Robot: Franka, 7 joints.
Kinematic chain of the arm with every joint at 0, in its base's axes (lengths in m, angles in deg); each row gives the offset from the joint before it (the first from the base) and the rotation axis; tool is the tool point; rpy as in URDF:
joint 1: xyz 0 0 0.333 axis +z
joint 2: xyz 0 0 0 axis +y
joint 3: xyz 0 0 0.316 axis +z
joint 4: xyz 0.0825 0 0 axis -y
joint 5: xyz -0.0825 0 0.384 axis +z
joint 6: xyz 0 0 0 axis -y
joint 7: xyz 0.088 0 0 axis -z
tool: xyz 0 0 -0.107 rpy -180 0 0
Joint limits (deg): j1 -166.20..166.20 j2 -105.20..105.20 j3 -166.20..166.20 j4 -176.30..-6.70 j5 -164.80..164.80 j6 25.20..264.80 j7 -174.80..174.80
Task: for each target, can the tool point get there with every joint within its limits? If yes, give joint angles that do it. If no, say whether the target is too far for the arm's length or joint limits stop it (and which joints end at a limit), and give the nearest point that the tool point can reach.
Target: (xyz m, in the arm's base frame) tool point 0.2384 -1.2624 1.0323
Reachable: no: too far | nearest point 0.1398 -0.7404 0.7431 | short by 0.605 m
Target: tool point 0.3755 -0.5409 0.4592
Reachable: yes | joints -87.03 16.16 36.71 -104.99 53.69 152.02 -145.46
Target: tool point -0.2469 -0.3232 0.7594
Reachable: yes | joints -56.73 -55.21 -42.86 -117.36 25.32 131.64 -100.29
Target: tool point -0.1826 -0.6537 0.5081
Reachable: yes | joints 102.99 -79.06 90.20 -32.41 -25.63 51.00 47.36
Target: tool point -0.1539 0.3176 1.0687
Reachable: yes | joints 119.24 4.27 -17.91 -27.99 51.80 99.63 108.52
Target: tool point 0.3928 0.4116 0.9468
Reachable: yes | joints 57.58 32.52 -15.12 -25.29 50.79 181.58 91.73
